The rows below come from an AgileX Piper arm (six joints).
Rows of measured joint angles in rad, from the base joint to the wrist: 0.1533, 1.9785, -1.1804, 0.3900, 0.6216, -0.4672; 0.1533, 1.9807, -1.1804, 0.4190, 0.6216, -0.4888; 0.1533, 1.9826, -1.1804, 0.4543, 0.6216, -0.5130; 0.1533, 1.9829, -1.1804, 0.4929, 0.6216, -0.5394; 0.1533, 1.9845, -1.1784, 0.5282, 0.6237, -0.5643; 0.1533, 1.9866, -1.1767, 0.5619, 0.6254, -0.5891; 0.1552, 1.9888, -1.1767, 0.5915, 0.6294, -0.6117; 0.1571, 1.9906, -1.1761, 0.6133, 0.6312, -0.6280; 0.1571, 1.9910, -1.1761, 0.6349, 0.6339, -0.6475; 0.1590, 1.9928, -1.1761, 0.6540, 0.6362, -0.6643; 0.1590, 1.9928, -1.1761, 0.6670, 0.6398, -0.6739; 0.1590, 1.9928, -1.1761, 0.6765, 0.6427, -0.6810; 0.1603, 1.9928, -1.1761, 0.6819, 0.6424, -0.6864
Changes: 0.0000, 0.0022, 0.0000, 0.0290, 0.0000, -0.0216; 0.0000, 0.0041, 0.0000, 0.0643, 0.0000, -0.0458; 0.0000, 0.0044, 0.0000, 0.1029, 0.0000, -0.0722; 0.0000, 0.0060, 0.0020, 0.1382, 0.0021, -0.0971; 0.0000, 0.0081, 0.0037, 0.1719, 0.0038, -0.1219; 0.0019, 0.0103, 0.0037, 0.2015, 0.0078, -0.1445; 0.0038, 0.0121, 0.0043, 0.2233, 0.0096, -0.1608; 0.0038, 0.0125, 0.0043, 0.2449, 0.0123, -0.1803; 0.0057, 0.0143, 0.0043, 0.2640, 0.0146, -0.1971; 0.0057, 0.0143, 0.0043, 0.2770, 0.0182, -0.2067; 0.0057, 0.0143, 0.0043, 0.2865, 0.0211, -0.2138; 0.0070, 0.0143, 0.0043, 0.2919, 0.0208, -0.2192
